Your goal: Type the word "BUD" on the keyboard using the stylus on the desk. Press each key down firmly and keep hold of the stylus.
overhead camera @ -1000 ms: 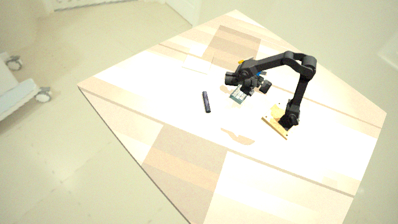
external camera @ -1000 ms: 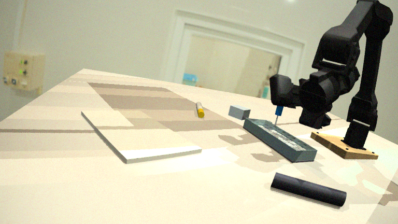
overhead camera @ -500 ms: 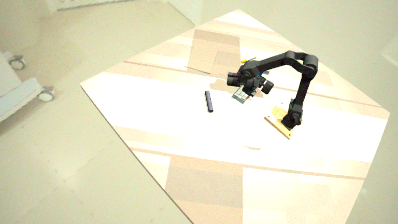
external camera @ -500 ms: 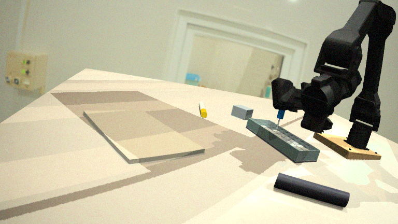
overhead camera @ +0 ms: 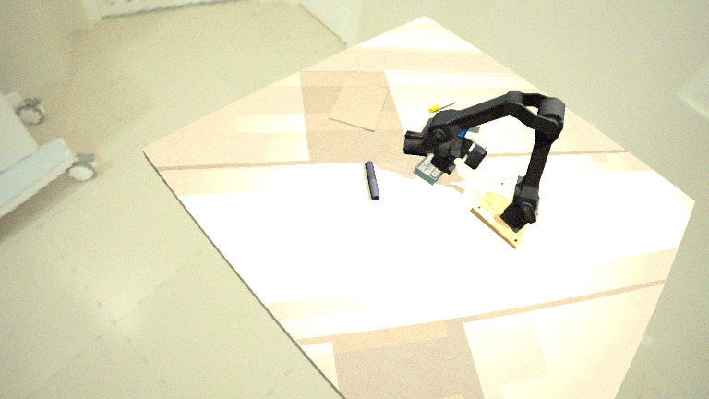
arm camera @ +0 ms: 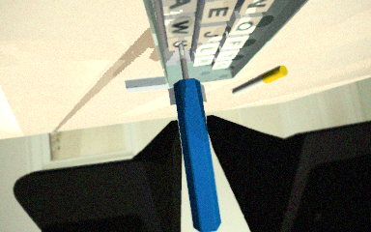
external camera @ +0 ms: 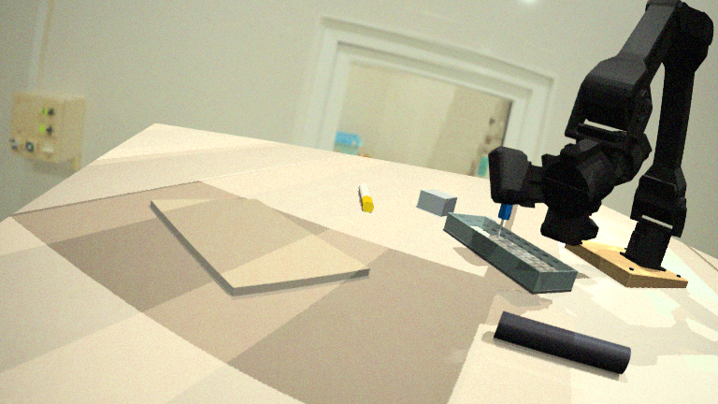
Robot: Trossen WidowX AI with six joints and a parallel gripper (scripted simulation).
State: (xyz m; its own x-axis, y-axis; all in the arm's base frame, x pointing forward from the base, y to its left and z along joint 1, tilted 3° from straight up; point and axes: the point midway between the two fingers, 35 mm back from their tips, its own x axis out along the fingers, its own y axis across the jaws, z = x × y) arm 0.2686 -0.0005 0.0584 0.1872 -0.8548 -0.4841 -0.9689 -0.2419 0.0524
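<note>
Now: the blue stylus 1 cm below my gripper tip. Round my gripper tip: yellow-capped marker (17 cm ahead, 12 cm to the right, 6 cm below); then grey-green keyboard (1 cm ahead, 5 cm to the left, 5 cm below); then small grey block (5 cm ahead, 15 cm to the right, 6 cm below).
</note>
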